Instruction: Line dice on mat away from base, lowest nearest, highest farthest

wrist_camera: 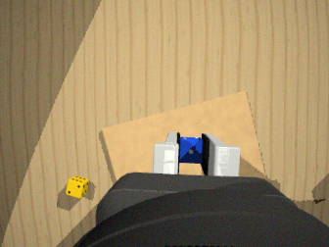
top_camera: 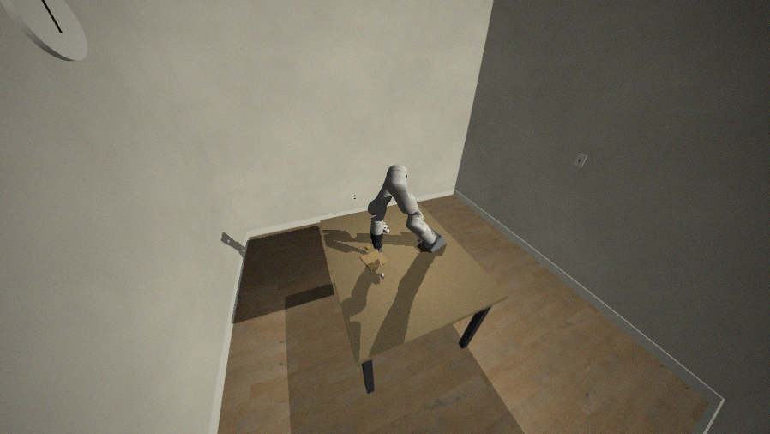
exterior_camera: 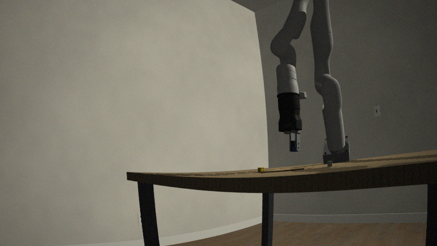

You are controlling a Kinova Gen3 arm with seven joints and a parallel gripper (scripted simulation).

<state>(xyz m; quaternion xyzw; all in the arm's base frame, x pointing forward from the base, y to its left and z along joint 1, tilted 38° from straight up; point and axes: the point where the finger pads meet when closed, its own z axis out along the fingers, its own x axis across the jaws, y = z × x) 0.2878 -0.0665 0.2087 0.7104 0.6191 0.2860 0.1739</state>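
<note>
Now: the tan mat 4 cm ahead of my hand and 8 cm below it. From my hand the other things lie so: white die 4 cm ahead, 15 cm to the left, 7 cm below; blue die 1 cm below; yellow die 5 cm ahead, 11 cm to the right, 7 cm below.
</note>
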